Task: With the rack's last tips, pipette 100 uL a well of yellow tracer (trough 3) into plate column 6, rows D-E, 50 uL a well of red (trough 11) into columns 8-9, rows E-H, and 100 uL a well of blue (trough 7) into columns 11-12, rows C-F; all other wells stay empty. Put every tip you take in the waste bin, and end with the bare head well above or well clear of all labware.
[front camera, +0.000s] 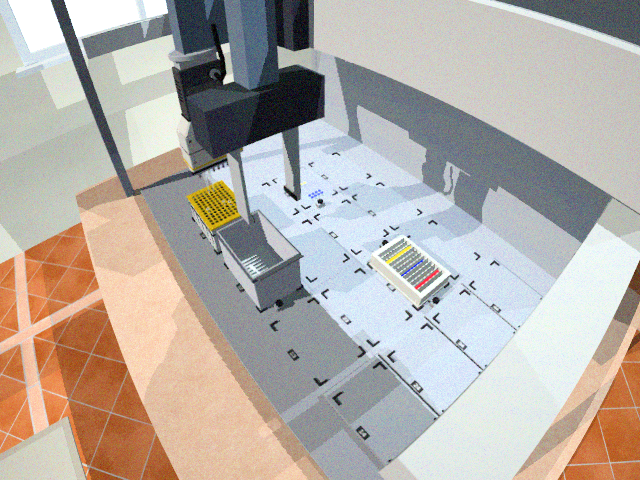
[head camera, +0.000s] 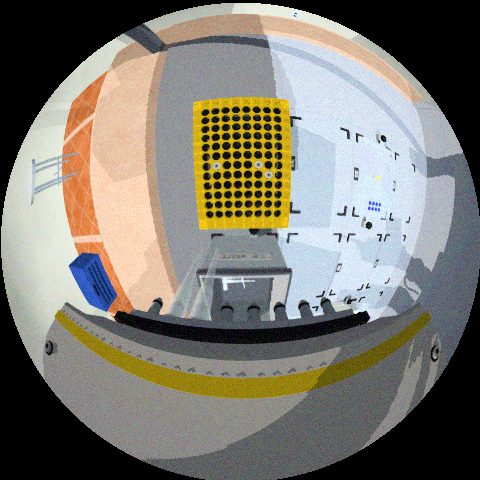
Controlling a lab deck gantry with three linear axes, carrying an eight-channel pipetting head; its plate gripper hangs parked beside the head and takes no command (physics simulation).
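Note:
The pipetting head is beside the tip rack. Two clear tips hang on its second and third nozzles from the left in the head view; the other nozzles are bare. Three separate tips show in the yellow rack. The plate's outline is faint; two yellow wells and a two-row block of blue wells show, no red ones. The trough rack holds yellow, blue and red liquid. Used tips lie in the waste bin. The parked gripper is open and empty.
Black clamp knobs stand beside the plate and bin. One gripper finger hangs close to the bin's back corner, the other near the plate. The enclosure's wall rises along the far side of the deck.

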